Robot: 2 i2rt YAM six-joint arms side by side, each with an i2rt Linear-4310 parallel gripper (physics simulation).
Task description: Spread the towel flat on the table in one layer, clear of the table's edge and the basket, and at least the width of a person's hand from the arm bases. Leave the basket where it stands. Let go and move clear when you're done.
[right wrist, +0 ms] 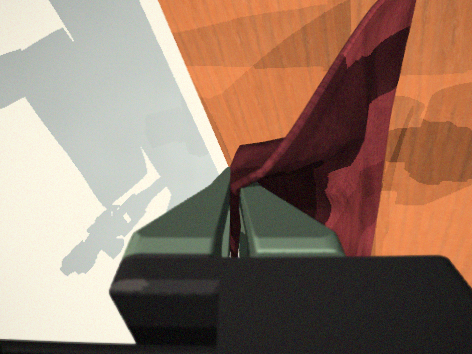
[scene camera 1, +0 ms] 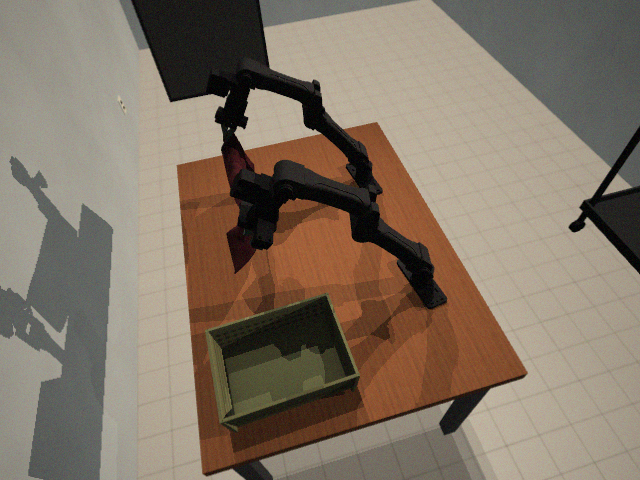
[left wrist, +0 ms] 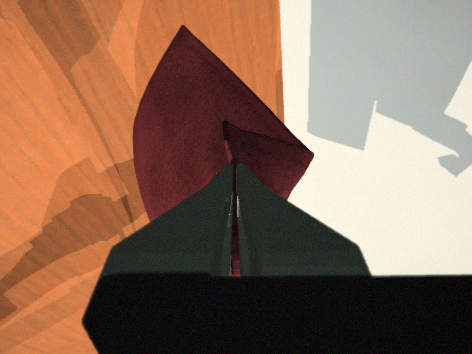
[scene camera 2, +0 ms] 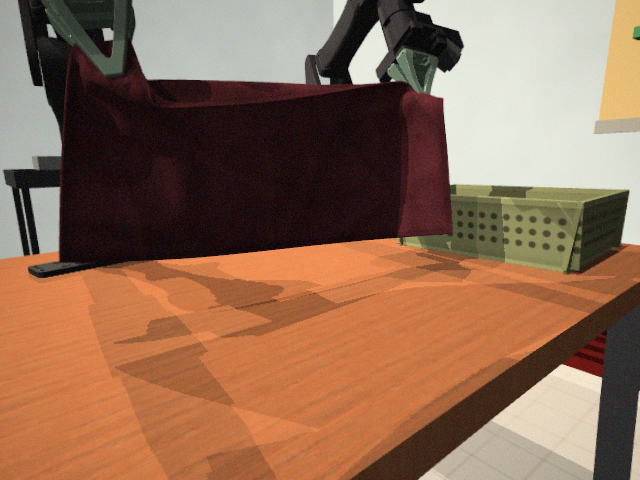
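The dark red towel (scene camera 1: pixel 238 161) (scene camera 2: pixel 258 170) (left wrist: pixel 175 115) (right wrist: pixel 350 120) hangs in the air between the two grippers, its top edge sagging slightly. My left gripper (scene camera 2: pixel 419 91) (left wrist: pixel 234 176) is shut on the towel near its upper corner at the right in scene camera 2; a flap hangs beyond the fingers. My right gripper (scene camera 1: pixel 226 135) (scene camera 2: pixel 114 72) (right wrist: pixel 234 177) is shut on the towel near the other upper corner. The towel's lower edge hangs above or close to the table (scene camera 1: pixel 320 263) (scene camera 2: pixel 310 361); whether it touches is unclear. The left fingertips are mostly hidden in scene camera 1.
The green basket (scene camera 1: pixel 289 403) (scene camera 2: pixel 516 227) stands on the table, below the arms in scene camera 1 and at the right in scene camera 2. Both arm bases (scene camera 1: pixel 421 284) (scene camera 1: pixel 364 178) are mounted toward the table's right side in scene camera 1. The wall is beyond the table's left edge.
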